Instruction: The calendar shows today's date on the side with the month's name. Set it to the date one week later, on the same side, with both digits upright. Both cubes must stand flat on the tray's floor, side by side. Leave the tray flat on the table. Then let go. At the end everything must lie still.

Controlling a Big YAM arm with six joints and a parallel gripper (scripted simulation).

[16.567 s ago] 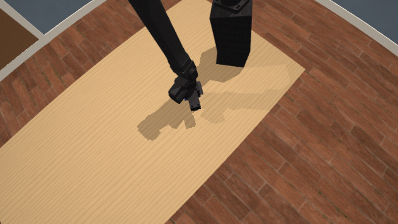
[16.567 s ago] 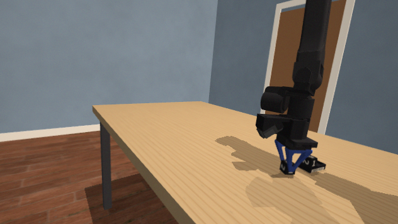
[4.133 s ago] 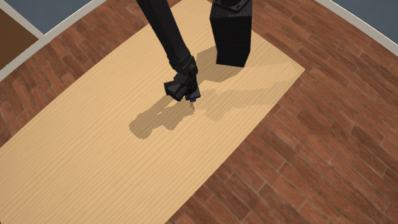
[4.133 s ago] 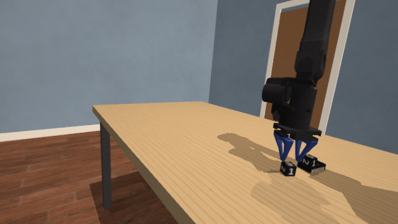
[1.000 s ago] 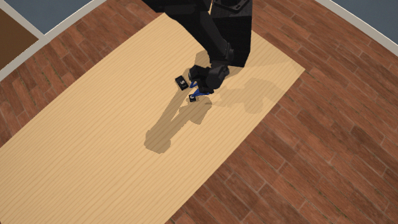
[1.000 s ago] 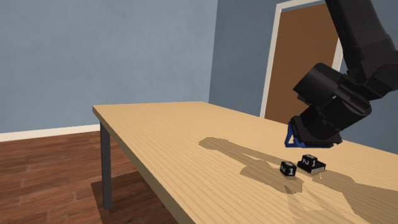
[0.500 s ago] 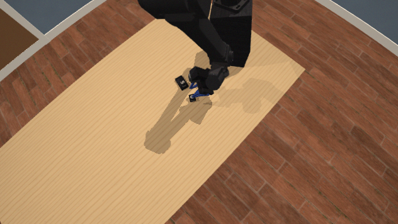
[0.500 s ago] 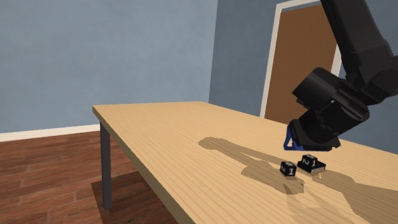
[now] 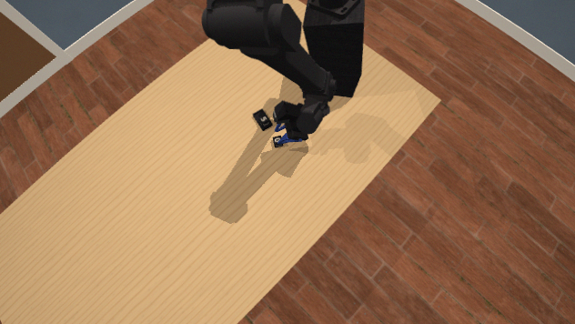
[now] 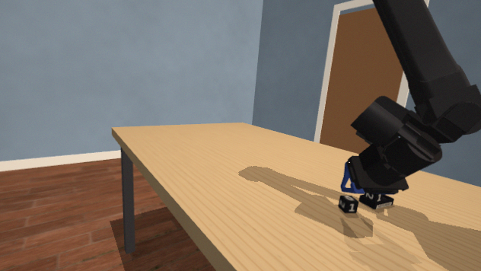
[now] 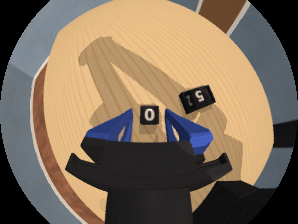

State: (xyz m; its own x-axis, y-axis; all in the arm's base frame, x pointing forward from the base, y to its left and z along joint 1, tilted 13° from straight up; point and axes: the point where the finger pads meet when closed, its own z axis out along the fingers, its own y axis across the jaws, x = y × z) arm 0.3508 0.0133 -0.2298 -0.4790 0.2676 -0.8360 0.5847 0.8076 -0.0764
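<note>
My hand is 4 cm above the black date cube. From my hand the other things lie so: black tray: 11 cm to the right, 5 cm below, 3 cm behind; then black cube: 9 cm to the right, 3 cm below, 2 cm behind.
</note>
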